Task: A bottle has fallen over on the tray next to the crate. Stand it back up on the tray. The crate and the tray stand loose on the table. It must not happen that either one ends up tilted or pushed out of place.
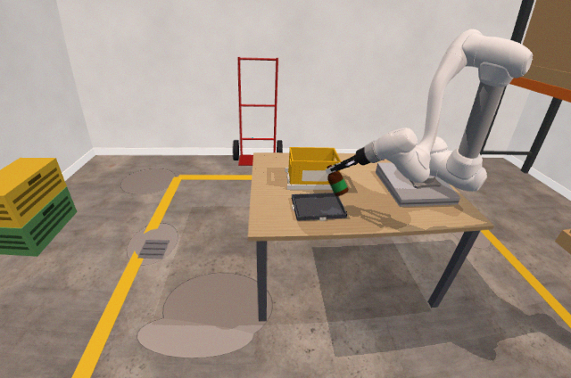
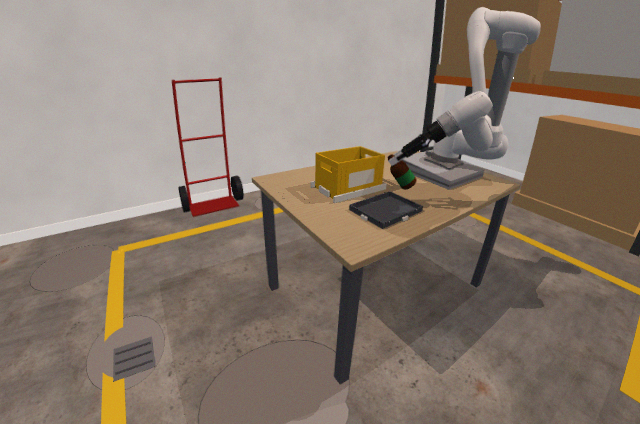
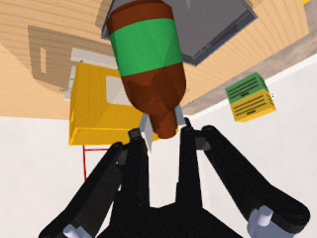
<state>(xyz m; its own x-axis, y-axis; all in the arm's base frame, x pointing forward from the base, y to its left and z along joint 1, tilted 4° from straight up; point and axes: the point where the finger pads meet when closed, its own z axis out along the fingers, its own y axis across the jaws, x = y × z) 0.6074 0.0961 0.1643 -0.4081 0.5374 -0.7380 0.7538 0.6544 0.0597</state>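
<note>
Now: the bottle 5 cm below my hand, 2 cm to the left of it and 1 cm behind it. Also, from my hand: dark tray 20 cm below, 6 cm ahead, 3 cm to the left; then yellow crate 24 cm to the right, 13 cm below, 4 cm ahead.
</note>
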